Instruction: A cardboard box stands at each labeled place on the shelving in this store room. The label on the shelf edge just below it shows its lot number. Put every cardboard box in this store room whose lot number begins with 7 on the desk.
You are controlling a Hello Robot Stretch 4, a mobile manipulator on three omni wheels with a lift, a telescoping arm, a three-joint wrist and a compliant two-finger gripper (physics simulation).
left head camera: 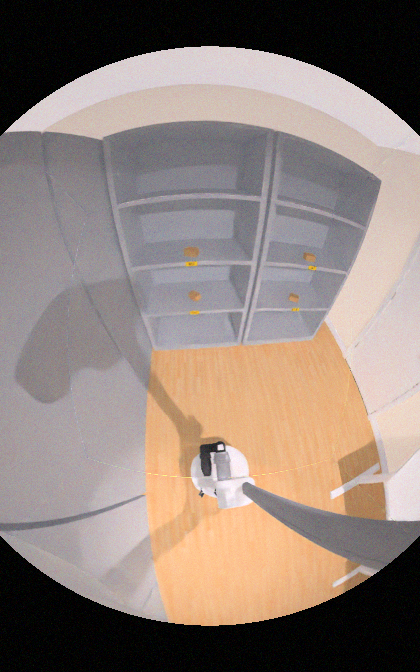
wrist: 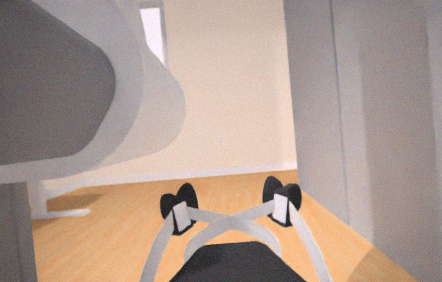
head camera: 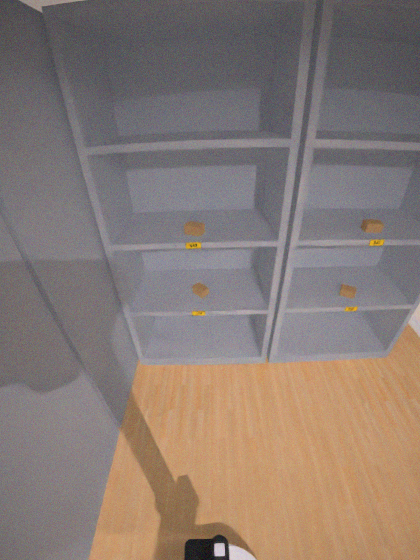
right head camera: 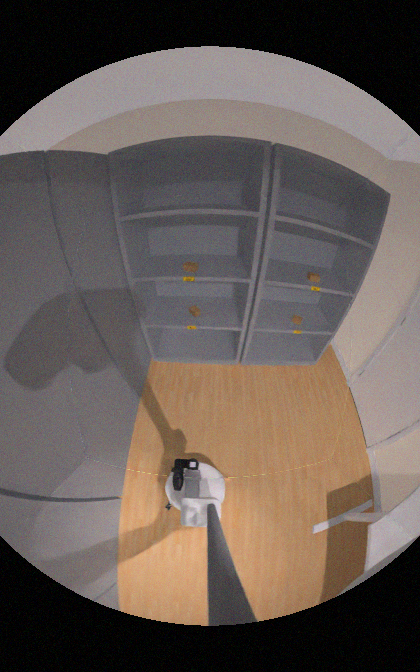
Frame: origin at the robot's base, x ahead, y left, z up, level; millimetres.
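Seen in the pictures: gripper, between the fingertips: [wrist: 230, 195].
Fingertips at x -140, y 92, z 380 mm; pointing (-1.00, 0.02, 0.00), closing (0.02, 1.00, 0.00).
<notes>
Pixels of each thing's top centre, then the offset from my fingertips to it. Level surfaces: height alone.
- cardboard box, centre of its top: [head camera: 194, 224] dx +1454, dy -26, dz +633 mm
- upper box, centre of its top: [head camera: 373, 221] dx +1432, dy -986, dz +633 mm
- lower box, centre of its top: [head camera: 348, 288] dx +1442, dy -984, dz +176 mm
- wooden floor, height of its surface: dz -408 mm
Two grey shelf units stand side by side ahead. On the left unit, one cardboard box [head camera: 194, 228] [left head camera: 191, 252] [right head camera: 190, 267] stands on the upper labeled shelf and another box [head camera: 200, 290] [left head camera: 195, 296] [right head camera: 194, 311] stands turned on the lower one. On the right unit, an upper box [head camera: 372, 226] [left head camera: 309, 257] [right head camera: 313, 277] and a lower box [head camera: 348, 291] [left head camera: 294, 298] [right head camera: 297, 319] stand likewise. Yellow labels sit below them; their numbers are too blurred to read surely. My gripper [wrist: 230, 195] is open and empty, far from the boxes. Part of the white desk [left head camera: 405, 492] shows at the right.
A tall grey panel wall [head camera: 55, 300] [left head camera: 90, 320] [right head camera: 75, 330] runs close along the left side. White desk legs [left head camera: 356, 481] [right head camera: 342, 517] stand on the wooden floor [head camera: 280, 440] at the right. In the wrist view, a grey surface [wrist: 395, 125] rises at the right.
</notes>
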